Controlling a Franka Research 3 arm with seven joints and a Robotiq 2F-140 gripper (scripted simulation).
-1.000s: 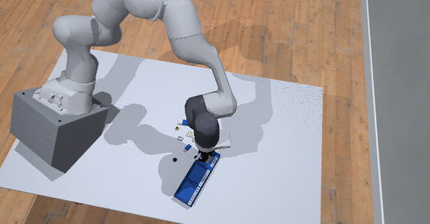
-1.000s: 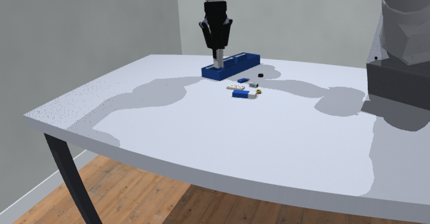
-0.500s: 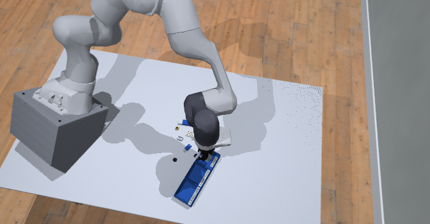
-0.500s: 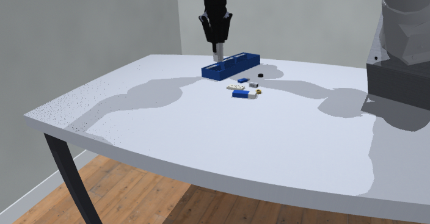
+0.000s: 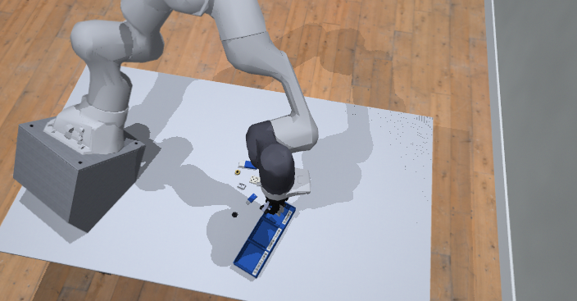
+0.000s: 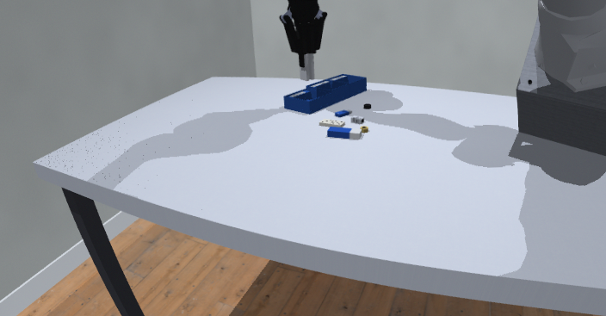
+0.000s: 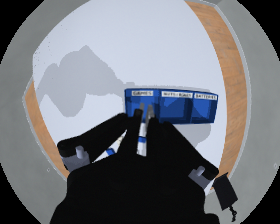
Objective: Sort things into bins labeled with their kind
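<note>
Now: hand 140 mm past the black disc, 40 mm to the left of it and 100 mm above it. From my hand the other things lie so: grey block (160 mm behind, 60 mm to the left, 90 mm below); cream domino (120 mm behind, 90 mm to the left, 100 mm below); blue block (110 mm behind, 20 mm to the left, 100 mm below).
</note>
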